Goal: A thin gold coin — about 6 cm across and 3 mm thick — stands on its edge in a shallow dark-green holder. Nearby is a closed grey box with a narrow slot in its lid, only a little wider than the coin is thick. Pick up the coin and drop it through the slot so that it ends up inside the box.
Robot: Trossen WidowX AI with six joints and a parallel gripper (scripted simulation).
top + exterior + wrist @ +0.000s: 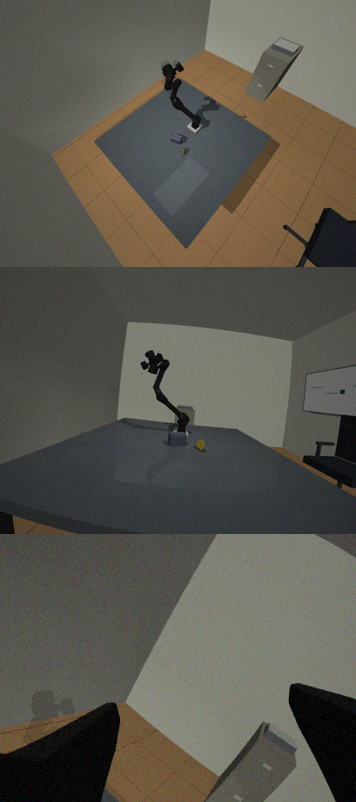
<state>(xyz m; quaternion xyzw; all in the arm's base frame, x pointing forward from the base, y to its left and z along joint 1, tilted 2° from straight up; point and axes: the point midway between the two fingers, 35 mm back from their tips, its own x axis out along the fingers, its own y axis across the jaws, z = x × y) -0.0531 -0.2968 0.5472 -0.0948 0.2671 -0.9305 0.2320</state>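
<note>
Right now my gripper tip is 530 mm above the gold coin, 430 mm to the right of it and 360 mm short of it.
</note>
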